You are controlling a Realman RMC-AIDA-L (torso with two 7-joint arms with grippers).
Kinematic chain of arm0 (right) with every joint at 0, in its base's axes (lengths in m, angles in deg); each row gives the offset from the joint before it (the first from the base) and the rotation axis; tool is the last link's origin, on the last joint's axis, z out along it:
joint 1: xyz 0 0 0.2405 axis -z
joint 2: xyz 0 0 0 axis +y
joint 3: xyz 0 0 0.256 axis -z
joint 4: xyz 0 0 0 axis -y
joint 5: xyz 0 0 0.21 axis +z
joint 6: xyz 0 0 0 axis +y
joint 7: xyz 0 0 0.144 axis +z
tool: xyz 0 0 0
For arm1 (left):
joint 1: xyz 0 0 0.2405 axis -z
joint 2: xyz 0 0 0 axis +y
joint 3: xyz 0 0 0.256 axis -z
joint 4: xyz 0 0 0 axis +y
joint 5: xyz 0 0 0.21 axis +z
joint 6: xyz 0 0 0 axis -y
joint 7: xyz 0 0 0.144 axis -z
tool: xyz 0 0 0
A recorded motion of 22 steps. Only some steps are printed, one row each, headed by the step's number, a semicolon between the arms.
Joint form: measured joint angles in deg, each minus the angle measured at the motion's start. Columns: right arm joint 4, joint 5, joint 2, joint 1, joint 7, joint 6, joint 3; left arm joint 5, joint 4, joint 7, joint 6, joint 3, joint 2, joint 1.
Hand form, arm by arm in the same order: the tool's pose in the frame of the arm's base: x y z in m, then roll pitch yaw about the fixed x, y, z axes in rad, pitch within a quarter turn. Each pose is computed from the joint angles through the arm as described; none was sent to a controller.
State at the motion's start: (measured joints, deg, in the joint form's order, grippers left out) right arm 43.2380 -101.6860 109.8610 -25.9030 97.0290 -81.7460 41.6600; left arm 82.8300 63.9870 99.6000 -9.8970 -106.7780 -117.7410 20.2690
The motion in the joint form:
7: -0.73 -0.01 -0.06 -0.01 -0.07 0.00 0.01; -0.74 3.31 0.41 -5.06 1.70 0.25 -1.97
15: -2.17 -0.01 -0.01 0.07 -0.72 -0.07 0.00; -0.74 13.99 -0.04 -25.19 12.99 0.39 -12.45
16: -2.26 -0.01 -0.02 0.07 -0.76 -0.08 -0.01; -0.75 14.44 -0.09 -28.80 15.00 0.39 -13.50
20: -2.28 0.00 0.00 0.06 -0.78 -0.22 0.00; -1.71 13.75 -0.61 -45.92 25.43 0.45 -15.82
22: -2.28 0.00 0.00 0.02 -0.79 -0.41 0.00; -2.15 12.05 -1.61 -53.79 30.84 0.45 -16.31
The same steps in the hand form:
7: 0.2948 0.3586 0.0968 -2.8006 0.6952 -0.6068; -0.1774 0.3781 -0.0440 -2.3558 -0.5965 0.2898
15: 0.2982 0.3560 0.0919 -2.8188 0.6960 -0.6267; -0.1855 0.3453 0.0050 -2.4621 -0.6994 0.2808
16: 0.2984 0.3558 0.0918 -2.8197 0.6960 -0.6277; -0.1898 0.3401 0.0108 -2.4877 -0.7051 0.2891
20: 0.2981 0.3556 0.0914 -2.8228 0.6959 -0.6278; -0.2088 0.3198 0.0382 -2.6126 -0.7382 0.3266
22: 0.2975 0.3555 0.0913 -2.8260 0.6955 -0.6271; -0.2209 0.3096 0.0508 -2.6595 -0.7529 0.3395

